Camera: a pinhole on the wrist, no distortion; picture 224 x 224 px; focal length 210.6 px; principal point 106.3 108.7 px. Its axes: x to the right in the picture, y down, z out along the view. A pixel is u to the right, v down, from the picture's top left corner.
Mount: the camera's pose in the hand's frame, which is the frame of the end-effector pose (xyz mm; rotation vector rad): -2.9 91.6 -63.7 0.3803 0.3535 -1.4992
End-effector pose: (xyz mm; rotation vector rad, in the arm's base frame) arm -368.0 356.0 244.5 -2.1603 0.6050 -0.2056
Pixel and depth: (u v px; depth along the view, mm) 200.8 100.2 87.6
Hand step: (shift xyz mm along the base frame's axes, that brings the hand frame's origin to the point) -11.8 -8.4 -10.6
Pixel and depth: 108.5 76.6 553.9
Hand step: 128.7 430.2 -124.7
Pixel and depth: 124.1 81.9 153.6
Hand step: 0.1 53.4 -47.3
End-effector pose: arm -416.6 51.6 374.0 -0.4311 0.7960 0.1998
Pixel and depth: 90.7 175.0 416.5
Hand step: 316.7 88.0 130.5
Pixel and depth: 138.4 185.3 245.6
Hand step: 166.7 19.0 39.2
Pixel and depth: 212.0 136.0 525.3
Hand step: 361.2 -210.4 237.7
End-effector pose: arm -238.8 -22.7 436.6 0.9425 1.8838 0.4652
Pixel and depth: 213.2 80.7 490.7
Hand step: 95.5 -289.8 -322.3
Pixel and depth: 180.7 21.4 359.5
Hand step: 130.6 -248.8 -131.9
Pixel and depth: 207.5 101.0 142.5
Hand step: 15.6 -28.7 -34.3
